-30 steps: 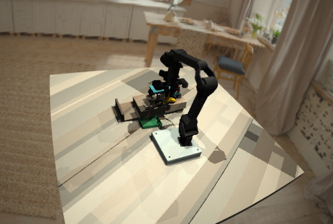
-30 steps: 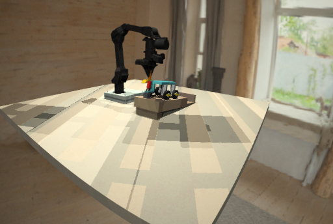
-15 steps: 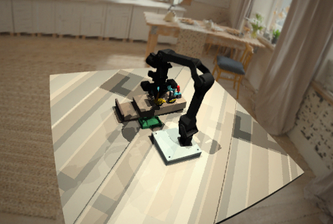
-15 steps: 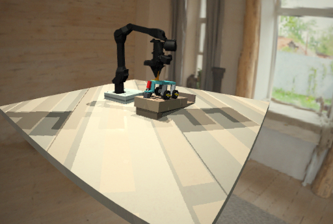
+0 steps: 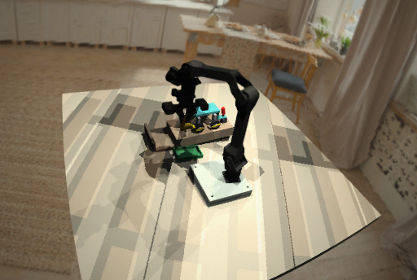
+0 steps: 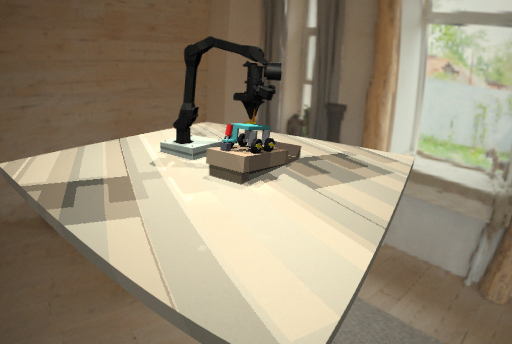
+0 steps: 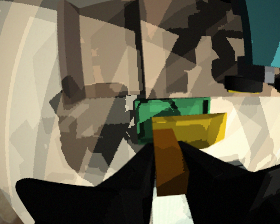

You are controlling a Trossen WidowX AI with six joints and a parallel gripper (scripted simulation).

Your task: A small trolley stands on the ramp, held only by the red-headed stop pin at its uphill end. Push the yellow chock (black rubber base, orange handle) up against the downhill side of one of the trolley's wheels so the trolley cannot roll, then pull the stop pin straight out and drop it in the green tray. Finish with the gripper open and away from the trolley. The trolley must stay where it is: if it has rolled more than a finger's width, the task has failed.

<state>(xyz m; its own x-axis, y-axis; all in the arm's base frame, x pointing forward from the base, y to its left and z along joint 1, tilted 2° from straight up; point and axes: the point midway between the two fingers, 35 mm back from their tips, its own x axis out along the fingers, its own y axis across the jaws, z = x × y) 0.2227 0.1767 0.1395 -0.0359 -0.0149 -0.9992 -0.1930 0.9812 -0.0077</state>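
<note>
The red-headed stop pin is 11 cm ahead of my gripper tip, 22 cm to the right of it and 2 cm below it. The rest, counted from my gripper tip: yellow chock 1 cm ahead, 2 cm to the right, 1 cm below; teal trolley 11 cm ahead, 12 cm to the right, 4 cm below; green tray 2 cm behind, 4 cm to the right, 16 cm below.
</note>
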